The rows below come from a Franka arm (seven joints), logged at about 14 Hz.
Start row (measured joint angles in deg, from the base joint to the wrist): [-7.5 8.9 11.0 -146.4 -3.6 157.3 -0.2]
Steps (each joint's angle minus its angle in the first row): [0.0 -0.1 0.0 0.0 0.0 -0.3 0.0]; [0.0 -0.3 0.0 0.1 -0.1 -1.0 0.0]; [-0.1 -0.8 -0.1 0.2 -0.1 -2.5 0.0]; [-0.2 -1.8 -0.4 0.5 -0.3 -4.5 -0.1]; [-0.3 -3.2 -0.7 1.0 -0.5 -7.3 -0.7]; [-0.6 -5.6 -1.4 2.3 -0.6 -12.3 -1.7]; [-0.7 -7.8 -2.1 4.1 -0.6 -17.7 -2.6]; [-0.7 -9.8 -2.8 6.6 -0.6 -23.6 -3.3]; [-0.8 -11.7 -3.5 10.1 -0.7 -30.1 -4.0]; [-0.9 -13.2 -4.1 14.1 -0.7 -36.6 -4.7]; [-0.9 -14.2 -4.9 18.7 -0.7 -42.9 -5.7]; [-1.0 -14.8 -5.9 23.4 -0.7 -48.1 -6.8]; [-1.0 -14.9 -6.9 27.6 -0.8 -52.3 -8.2]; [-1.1 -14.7 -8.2 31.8 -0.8 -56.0 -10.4]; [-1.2 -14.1 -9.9 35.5 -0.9 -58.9 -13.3]
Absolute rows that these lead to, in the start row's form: [-7.5 8.8 11.0 -146.4 -3.6 157.0 -0.2]; [-7.5 8.6 11.0 -146.3 -3.7 156.3 -0.2]; [-7.6 8.1 10.9 -146.2 -3.7 154.8 -0.2]; [-7.7 7.1 10.6 -145.9 -3.9 152.8 -0.3]; [-7.8 5.7 10.3 -145.4 -4.1 150.0 -0.9]; [-8.1 3.3 9.6 -144.1 -4.2 145.0 -1.9]; [-8.2 1.1 8.9 -142.3 -4.2 139.6 -2.8]; [-8.2 -0.9 8.2 -139.8 -4.2 133.7 -3.5]; [-8.3 -2.8 7.5 -136.3 -4.3 127.2 -4.2]; [-8.4 -4.3 6.9 -132.3 -4.3 120.7 -4.9]; [-8.4 -5.3 6.1 -127.7 -4.3 114.4 -5.9]; [-8.5 -5.9 5.1 -123.0 -4.3 109.2 -7.0]; [-8.5 -6.0 4.1 -118.8 -4.4 105.0 -8.4]; [-8.6 -5.8 2.8 -114.6 -4.4 101.3 -10.6]; [-8.7 -5.2 1.1 -110.9 -4.5 98.4 -13.5]
